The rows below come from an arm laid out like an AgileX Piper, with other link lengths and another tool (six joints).
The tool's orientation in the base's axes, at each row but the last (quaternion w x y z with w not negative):
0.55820, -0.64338, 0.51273, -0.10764
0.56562, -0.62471, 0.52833, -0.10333
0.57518, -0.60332, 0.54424, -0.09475
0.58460, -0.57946, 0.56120, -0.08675
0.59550, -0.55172, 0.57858, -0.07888
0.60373, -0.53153, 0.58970, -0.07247
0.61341, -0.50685, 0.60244, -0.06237
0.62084, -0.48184, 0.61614, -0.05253
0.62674, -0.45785, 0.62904, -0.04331
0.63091, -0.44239, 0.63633, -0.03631
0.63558, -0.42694, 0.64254, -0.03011
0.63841, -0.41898, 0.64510, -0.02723
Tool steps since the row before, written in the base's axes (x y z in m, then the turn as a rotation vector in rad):
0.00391, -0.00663, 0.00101, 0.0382, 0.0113, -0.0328
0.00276, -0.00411, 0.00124, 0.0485, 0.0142, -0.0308
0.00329, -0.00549, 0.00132, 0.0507, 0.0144, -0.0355
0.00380, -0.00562, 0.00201, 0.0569, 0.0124, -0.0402
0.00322, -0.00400, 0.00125, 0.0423, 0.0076, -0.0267
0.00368, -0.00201, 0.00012, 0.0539, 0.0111, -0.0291
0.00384, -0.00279, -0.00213, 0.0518, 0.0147, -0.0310
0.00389, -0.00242, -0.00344, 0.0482, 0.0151, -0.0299
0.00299, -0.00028, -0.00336, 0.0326, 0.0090, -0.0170
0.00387, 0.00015, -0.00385, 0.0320, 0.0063, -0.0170
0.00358, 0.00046, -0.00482, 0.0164, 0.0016, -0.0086
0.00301, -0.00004, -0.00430, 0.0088, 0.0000, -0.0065
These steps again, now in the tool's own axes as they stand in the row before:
0.00650, -0.00393, -0.00161, 0.0226, 0.0083, 0.0456
0.00377, -0.00333, -0.00087, 0.0238, 0.0016, 0.0542
0.00481, -0.00425, -0.00123, 0.0269, 0.0042, 0.0574
0.00446, -0.00540, -0.00099, 0.0332, 0.0038, 0.0624
0.00320, -0.00420, -0.00011, 0.0240, -0.0002, 0.0446
0.00244, -0.00293, 0.00175, 0.0264, -0.0032, 0.0563
0.00438, -0.00190, 0.00207, 0.0246, 0.0010, 0.0570
0.00497, -0.00106, 0.00265, 0.0227, 0.0024, 0.0541
0.00331, 0.00039, 0.00304, 0.0137, -0.0011, 0.0353
0.00360, 0.00042, 0.00408, 0.0153, -0.0025, 0.0334
0.00416, 0.00127, 0.00417, 0.0087, -0.0024, 0.0163
0.00397, 0.00090, 0.00332, 0.0067, -0.0007, 0.0086

